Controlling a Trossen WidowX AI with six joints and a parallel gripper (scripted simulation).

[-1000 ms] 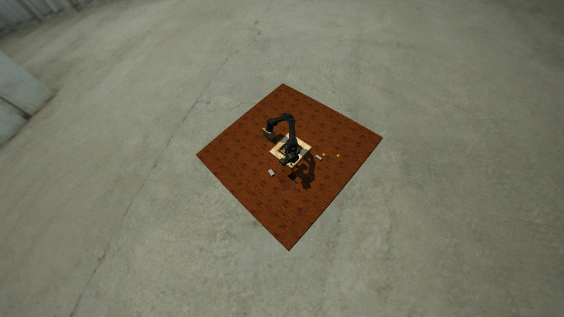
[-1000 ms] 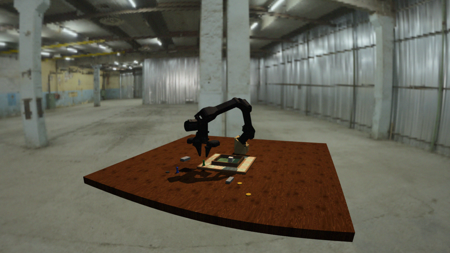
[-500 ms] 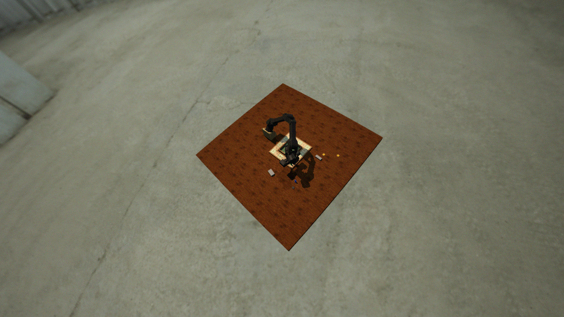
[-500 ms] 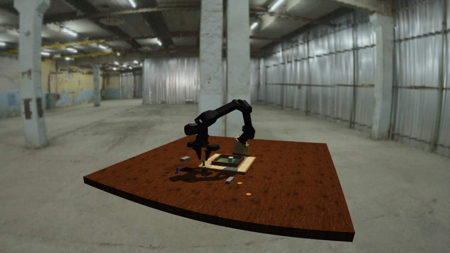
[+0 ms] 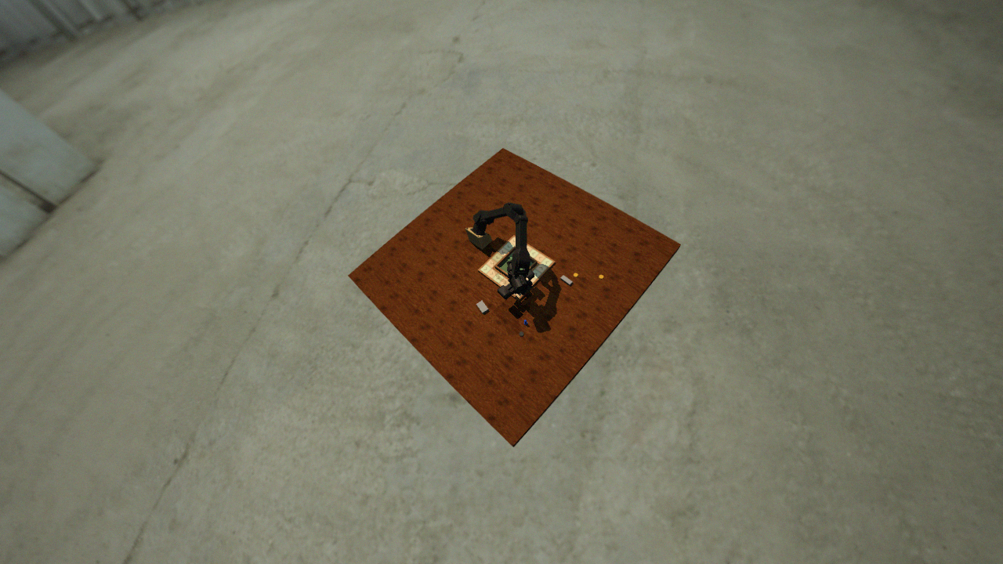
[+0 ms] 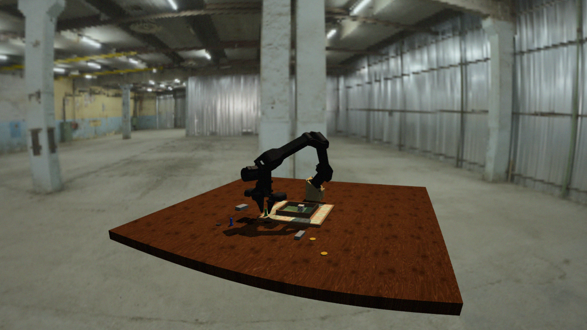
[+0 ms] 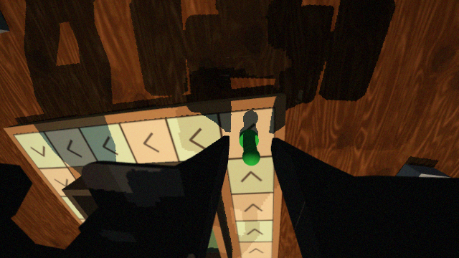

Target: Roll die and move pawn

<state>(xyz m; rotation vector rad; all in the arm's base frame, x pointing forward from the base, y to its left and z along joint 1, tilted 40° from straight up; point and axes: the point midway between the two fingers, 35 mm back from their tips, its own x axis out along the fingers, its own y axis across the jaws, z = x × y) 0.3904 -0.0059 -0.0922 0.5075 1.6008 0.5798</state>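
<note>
The green pawn lies right at my gripper tip. Also, from my gripper tip: die: 14 cm behind, 11 cm to the left; then green dice tray: 13 cm behind, 10 cm to the left, 2 cm below; then blue pawn: 15 cm ahead, 8 cm to the right, 1 cm below.
</note>
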